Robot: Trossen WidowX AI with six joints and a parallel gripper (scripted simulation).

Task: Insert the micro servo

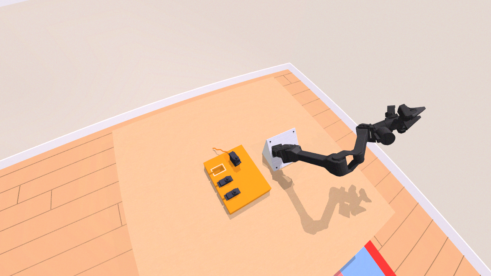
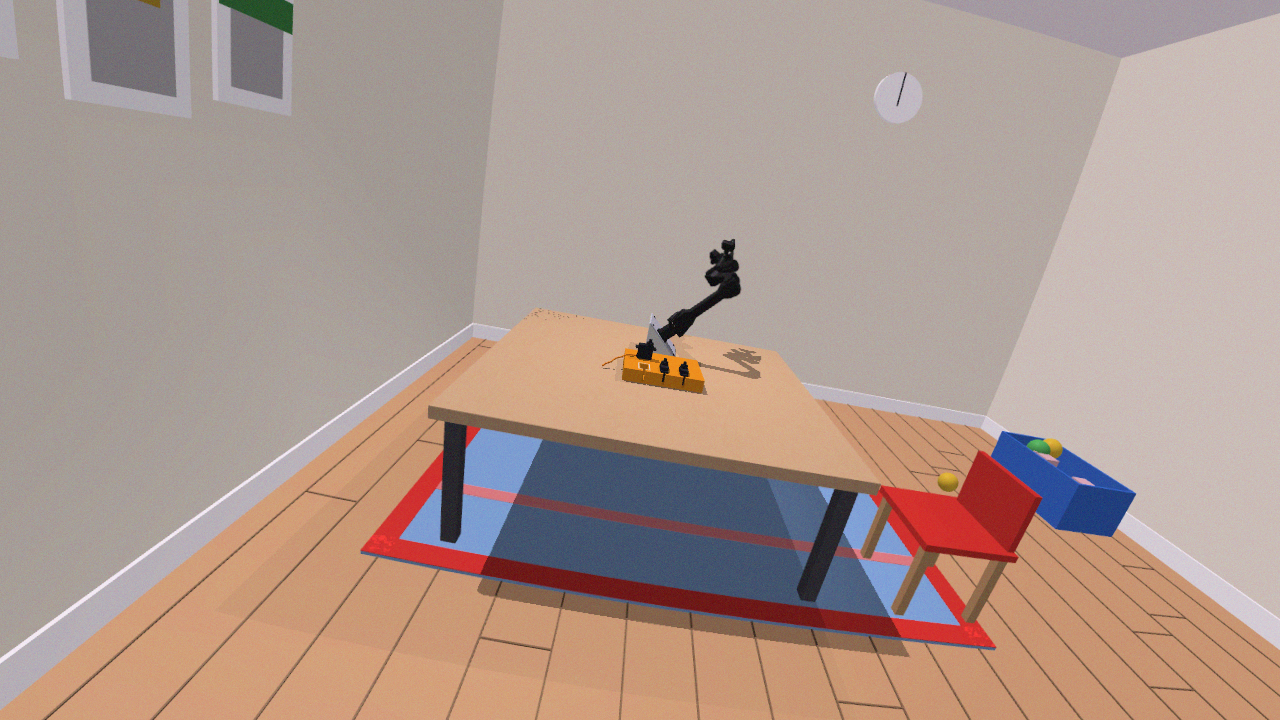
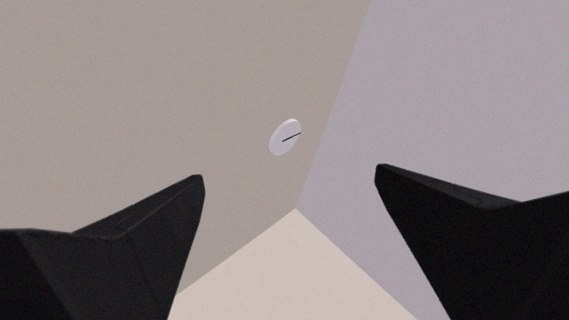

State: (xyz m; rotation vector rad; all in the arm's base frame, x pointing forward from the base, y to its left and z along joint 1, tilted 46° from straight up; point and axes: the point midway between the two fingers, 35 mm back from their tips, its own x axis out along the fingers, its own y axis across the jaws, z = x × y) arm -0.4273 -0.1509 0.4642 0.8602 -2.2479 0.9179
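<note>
My gripper tip is 71 cm short of the orange deck, 20 cm to the left of it and 48 cm above it.
</note>
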